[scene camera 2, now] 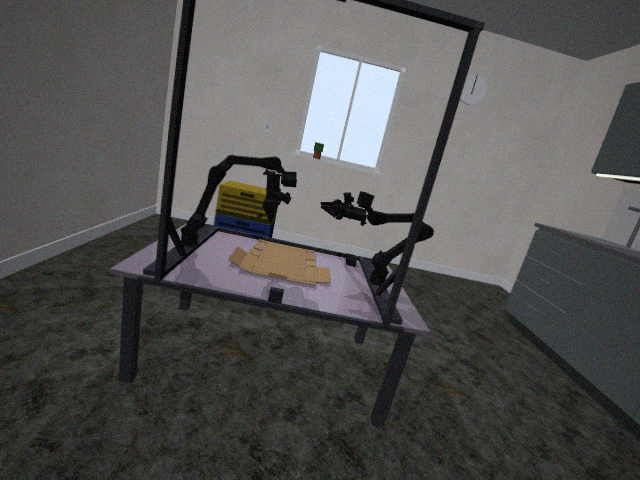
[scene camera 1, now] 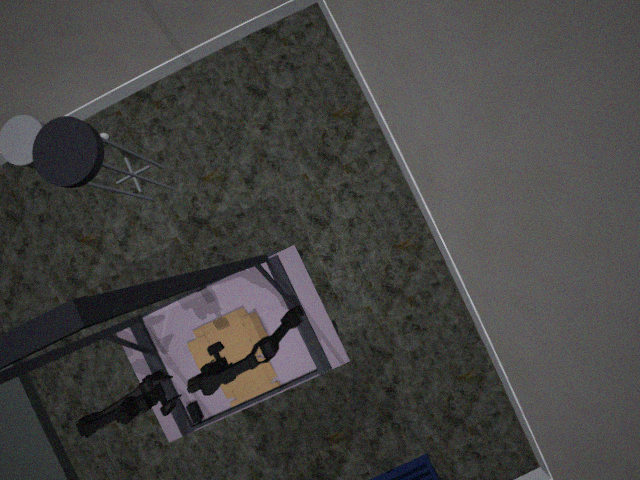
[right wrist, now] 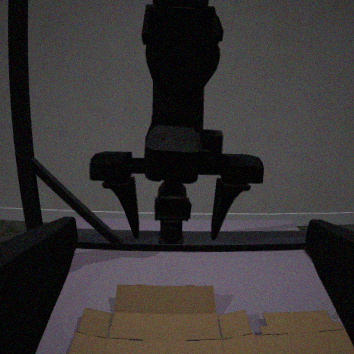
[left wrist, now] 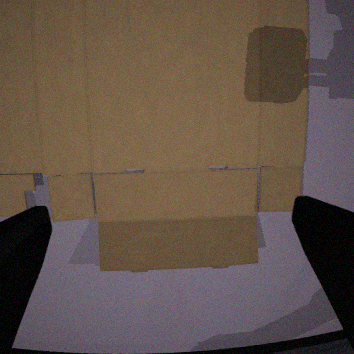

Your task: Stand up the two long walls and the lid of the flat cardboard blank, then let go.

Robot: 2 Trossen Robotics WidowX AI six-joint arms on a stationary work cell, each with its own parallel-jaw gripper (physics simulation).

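Frame: origin at the left arm's base, x ahead, y left, z up, level; metres.
Seen in the pictures: left gripper, fingertip midpoint: point(scene camera 2: 271, 219) point(scene camera 1: 227, 354) point(right wrist: 174, 237) point(left wrist: 172, 213); right gripper, fingertip midpoint: point(scene camera 2: 320, 204) point(scene camera 1: 176, 386) point(right wrist: 194, 231); left arm's base at its link origin: point(scene camera 2: 188, 244) point(scene camera 1: 296, 312) point(right wrist: 170, 237); right arm's base at its link origin: point(scene camera 2: 377, 283).
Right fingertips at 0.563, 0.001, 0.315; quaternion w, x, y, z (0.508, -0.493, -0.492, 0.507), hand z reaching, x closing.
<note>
Offsets run from my right fingertips to a thing's top centre, as dx, dy, dz. "*": to the spot under its first point. Level surfaces: height alone.
The cardboard blank point(scene camera 1: 238, 335) point(scene camera 2: 281, 264) point(left wrist: 175, 115) point(right wrist: 165, 327) lies flat on the table. In the left wrist view, one long wall point(left wrist: 282, 135) is flat at the right, the other long wall point(left wrist: 64, 125) is flat at the left, and the lid panel @(* -0.153, +0.160, -0.322) point(left wrist: 16, 100) lies beyond it. An end flap @(* -0.322, -0.012, -0.316) point(left wrist: 177, 242) point(scene camera 2: 238, 256) point(right wrist: 165, 299) spreads outward. My left gripper point(scene camera 2: 269, 214) point(left wrist: 172, 213) point(right wrist: 174, 237) is open and empty, pointing down above that end. My right gripper point(scene camera 2: 323, 206) point(right wrist: 194, 231) is open and empty, held high and level above the table's other side.
The pale table @(dz -0.334) point(scene camera 1: 330, 335) point(scene camera 2: 124, 264) carries a dark frame with an upright post point(scene camera 2: 176, 129) at the left and another post point(scene camera 2: 439, 155) at the right. A small dark block @(-0.106, -0.369, -0.277) point(scene camera 2: 275, 295) sits on the near rail, and another block @(+0.252, +0.285, -0.299) point(scene camera 2: 351, 259) by the far rail.
</note>
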